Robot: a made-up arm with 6 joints. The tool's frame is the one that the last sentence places.
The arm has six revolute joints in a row. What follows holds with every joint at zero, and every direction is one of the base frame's.
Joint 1 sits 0.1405 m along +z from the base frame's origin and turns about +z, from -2.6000 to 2.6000 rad.
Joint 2 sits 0.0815 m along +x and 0.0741 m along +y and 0.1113 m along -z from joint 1 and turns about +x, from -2.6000 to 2.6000 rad.
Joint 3 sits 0.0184 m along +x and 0.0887 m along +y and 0.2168 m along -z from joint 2 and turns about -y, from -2.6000 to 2.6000 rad.
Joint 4 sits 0.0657 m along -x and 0.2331 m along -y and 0.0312 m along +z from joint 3 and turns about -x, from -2.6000 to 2.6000 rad.
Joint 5 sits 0.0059 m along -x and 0.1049 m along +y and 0.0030 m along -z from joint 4 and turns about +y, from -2.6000 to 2.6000 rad.
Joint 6 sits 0.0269 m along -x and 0.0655 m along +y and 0.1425 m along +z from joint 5 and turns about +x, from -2.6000 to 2.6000 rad.
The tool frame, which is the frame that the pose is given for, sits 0.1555 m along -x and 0.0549 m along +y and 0.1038 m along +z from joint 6; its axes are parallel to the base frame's.
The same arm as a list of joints. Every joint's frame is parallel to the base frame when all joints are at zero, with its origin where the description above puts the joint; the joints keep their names.
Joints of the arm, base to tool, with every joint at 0 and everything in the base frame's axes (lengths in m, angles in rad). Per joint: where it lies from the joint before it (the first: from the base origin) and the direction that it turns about. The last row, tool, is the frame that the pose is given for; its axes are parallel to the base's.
joint 1: origin 0 0 0.1405 axis 0 0 1
joint 2: origin 0.0815 0.0741 -0.1113 axis 1 0 0
joint 3: origin 0.0184 0.0887 -0.2168 axis 0 -1 0
joint 4: origin -0.0657 -0.2331 0.0312 axis -1 0 0
joint 5: origin -0.0059 0.1049 -0.003 axis 0 1 0
joint 6: origin -0.0269 0.0655 0.1425 axis 1 0 0
tool: origin -0.1555 0.0549 0.1038
Joint limits (rad, base to tool): -2.6..2.6 -2.6..2.6 -2.6..2.6 -2.6..2.6 -2.6..2.6 -2.6..2.6

